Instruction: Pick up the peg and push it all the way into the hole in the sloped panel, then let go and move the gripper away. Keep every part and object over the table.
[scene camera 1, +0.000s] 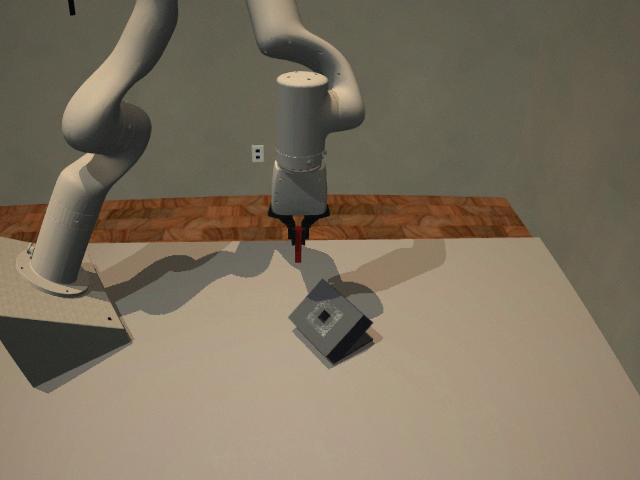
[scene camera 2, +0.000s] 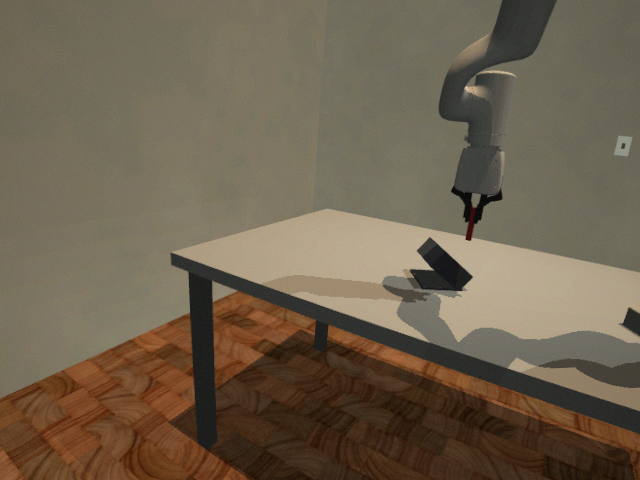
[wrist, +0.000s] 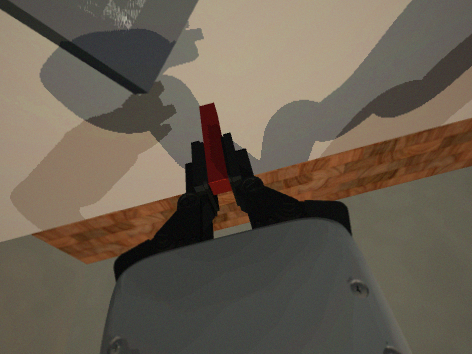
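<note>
The red peg (scene camera 1: 298, 250) (scene camera 2: 469, 229) (wrist: 213, 142) is a slim square bar held between the black fingers, its lower end sticking out below them. My gripper (scene camera 1: 298, 240) (scene camera 2: 473, 218) (wrist: 216, 152) is shut on it, pointing down, and the peg hangs near upright in the air, above the table. The grey sloped panel (scene camera 1: 310, 313) (scene camera 2: 442, 263) (wrist: 165, 35) stands on the table, lower than the peg and apart from it. Its dark square hole (scene camera 1: 324, 315) sits inside a speckled patch in scene camera 1; the hole does not show in the wrist view.
The arm's wedge-shaped base (scene camera 1: 56, 343) stands at the left of the table (scene camera 1: 465, 387) (scene camera 2: 310, 248) in scene camera 1. The table's far edge runs behind the gripper there, with wooden floor (scene camera 1: 206, 219) beyond it. Arm shadows fall around the panel.
</note>
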